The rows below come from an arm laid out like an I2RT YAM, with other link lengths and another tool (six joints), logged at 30 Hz.
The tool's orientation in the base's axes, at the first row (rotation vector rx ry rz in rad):
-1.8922 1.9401 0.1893
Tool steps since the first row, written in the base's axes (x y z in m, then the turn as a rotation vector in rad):
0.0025 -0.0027 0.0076 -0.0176 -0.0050 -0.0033
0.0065 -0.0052 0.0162 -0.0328 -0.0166 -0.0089
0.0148 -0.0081 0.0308 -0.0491 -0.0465 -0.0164
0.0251 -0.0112 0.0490 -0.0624 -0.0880 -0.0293
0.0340 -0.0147 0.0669 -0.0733 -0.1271 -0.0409
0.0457 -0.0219 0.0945 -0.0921 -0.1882 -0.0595
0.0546 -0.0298 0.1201 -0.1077 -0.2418 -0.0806
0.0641 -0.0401 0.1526 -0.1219 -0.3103 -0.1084
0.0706 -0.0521 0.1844 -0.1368 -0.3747 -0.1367
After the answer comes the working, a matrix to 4 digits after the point.
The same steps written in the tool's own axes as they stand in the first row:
-0.0004 -0.0041 -0.0074 0.0056 0.0176 -0.0025
-0.0014 -0.0098 -0.0153 0.0182 0.0328 -0.0049
-0.0042 -0.0209 -0.0279 0.0484 0.0483 -0.0129
-0.0082 -0.0347 -0.0434 0.0915 0.0611 -0.0198
-0.0118 -0.0471 -0.0591 0.1318 0.0716 -0.0265
-0.0157 -0.0643 -0.0844 0.1951 0.0897 -0.0369
-0.0182 -0.0784 -0.1087 0.2524 0.1056 -0.0415
-0.0211 -0.0946 -0.1400 0.3261 0.1205 -0.0454
-0.0222 -0.1079 -0.1720 0.3962 0.1364 -0.0475

The tool's axes in the first row as the columns of a matrix, in the base's axes (rounded; the answer above uses it unrounded):
0.0161 -0.9793 0.2017
-0.9219 0.0636 0.3822
-0.3872 -0.1920 -0.9018

